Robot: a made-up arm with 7 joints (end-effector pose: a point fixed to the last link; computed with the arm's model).
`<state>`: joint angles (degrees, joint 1 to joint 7).
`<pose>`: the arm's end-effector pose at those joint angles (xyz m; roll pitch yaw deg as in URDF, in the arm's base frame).
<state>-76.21 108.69 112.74 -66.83 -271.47 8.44 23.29</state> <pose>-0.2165 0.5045 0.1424 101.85 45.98 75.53</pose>
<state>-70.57 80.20 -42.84 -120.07 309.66 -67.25 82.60</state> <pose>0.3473 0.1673 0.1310 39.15 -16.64 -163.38</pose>
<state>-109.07 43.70 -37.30 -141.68 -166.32 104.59 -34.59</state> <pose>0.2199 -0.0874 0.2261 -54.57 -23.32 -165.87</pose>
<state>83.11 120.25 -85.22 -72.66 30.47 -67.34 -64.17</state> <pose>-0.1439 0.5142 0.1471 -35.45 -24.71 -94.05</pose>
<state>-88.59 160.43 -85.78 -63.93 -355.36 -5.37 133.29</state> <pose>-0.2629 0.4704 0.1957 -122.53 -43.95 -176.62</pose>
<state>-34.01 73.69 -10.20 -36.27 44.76 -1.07 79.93</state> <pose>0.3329 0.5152 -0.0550 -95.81 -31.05 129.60</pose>
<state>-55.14 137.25 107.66 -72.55 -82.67 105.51 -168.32</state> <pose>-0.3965 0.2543 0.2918 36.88 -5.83 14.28</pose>
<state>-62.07 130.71 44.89 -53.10 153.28 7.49 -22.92</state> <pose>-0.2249 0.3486 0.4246 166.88 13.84 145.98</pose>
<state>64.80 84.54 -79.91 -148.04 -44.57 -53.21 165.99</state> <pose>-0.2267 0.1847 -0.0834 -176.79 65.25 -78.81</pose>
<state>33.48 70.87 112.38 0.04 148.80 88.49 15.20</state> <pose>-0.2153 0.5718 -0.1232 -142.90 24.08 99.52</pose>
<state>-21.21 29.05 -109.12 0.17 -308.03 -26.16 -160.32</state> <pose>0.2175 0.2725 -0.5166 -29.16 19.68 127.47</pose>
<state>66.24 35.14 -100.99 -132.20 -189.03 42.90 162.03</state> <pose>-0.3230 -0.0926 -0.1362 -116.64 -38.91 77.17</pose>
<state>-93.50 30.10 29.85 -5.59 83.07 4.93 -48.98</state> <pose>0.6079 0.0969 0.1131 -107.71 -44.77 107.04</pose>
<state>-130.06 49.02 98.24 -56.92 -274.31 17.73 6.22</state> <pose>0.3092 0.3450 0.3605 128.57 34.41 28.61</pose>
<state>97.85 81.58 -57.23 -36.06 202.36 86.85 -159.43</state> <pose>-0.4028 0.4464 0.1343 -24.89 10.20 -13.93</pose>
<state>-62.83 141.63 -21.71 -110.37 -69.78 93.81 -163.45</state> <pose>0.0100 0.2466 0.3662 135.99 21.10 143.45</pose>
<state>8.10 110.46 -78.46 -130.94 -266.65 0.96 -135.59</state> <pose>0.0137 0.3511 -0.1066 15.80 -13.41 -136.13</pose>
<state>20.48 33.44 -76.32 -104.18 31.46 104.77 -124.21</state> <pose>-0.0940 0.0006 -0.4530 -10.10 -56.35 168.62</pose>
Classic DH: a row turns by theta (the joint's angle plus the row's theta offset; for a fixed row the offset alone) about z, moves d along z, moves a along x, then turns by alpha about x. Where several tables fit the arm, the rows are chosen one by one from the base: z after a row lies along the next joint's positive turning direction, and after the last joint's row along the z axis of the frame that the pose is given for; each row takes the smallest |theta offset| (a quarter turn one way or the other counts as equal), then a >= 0, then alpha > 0; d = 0 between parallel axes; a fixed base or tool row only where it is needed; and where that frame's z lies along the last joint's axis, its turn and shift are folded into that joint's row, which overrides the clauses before.
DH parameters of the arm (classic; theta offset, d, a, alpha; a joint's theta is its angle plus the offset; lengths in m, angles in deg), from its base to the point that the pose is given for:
base (fixed): 0 0 0 -70
joint 1: 90 0 0 90
joint 2: 70 0 0 -90
joint 3: -90 -0.4112 0.0462 -90
joint 4: 0 0 -0.0256 90
joint 5: 0 -0.2118 0 -90
joint 6: 0 0 0 90
joint 7: 0 0 0 0

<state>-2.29 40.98 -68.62 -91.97 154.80 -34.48 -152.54</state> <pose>0.1137 0.0983 -0.4784 28.75 -24.01 -74.53</pose>
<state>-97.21 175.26 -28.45 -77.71 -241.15 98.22 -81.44</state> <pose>-0.4120 0.2327 0.2628 79.75 -20.88 -51.83</pose>
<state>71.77 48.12 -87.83 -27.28 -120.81 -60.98 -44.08</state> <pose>-0.5645 0.2361 -0.1170 138.79 -25.66 47.04</pose>
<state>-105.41 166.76 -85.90 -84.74 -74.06 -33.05 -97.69</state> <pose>-0.2383 0.4507 0.1142 -87.46 9.97 139.99</pose>
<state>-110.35 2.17 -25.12 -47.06 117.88 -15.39 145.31</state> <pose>0.4322 -0.3506 0.2319 158.78 39.84 -84.00</pose>
